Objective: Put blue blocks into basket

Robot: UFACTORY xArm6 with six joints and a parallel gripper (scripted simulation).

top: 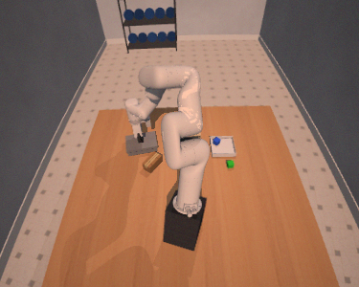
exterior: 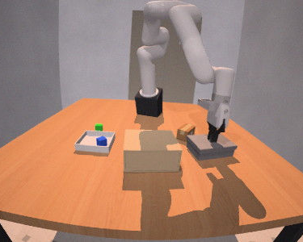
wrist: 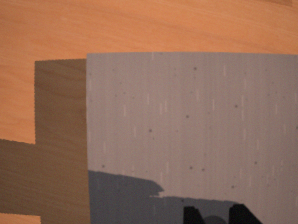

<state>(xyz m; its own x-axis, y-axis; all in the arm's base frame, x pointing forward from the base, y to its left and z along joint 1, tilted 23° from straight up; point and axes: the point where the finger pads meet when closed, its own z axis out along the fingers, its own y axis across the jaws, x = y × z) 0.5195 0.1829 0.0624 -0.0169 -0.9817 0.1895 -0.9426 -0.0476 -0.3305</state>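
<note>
Now: hand 5 cm above the grey metal box. The rest, counted from my hand: small brown box: 16 cm behind, 5 cm to the right, 4 cm below; drawer: 28 cm to the right, 3 cm below; red block: 14 cm behind, 7 cm to the right, 6 cm below.
</note>
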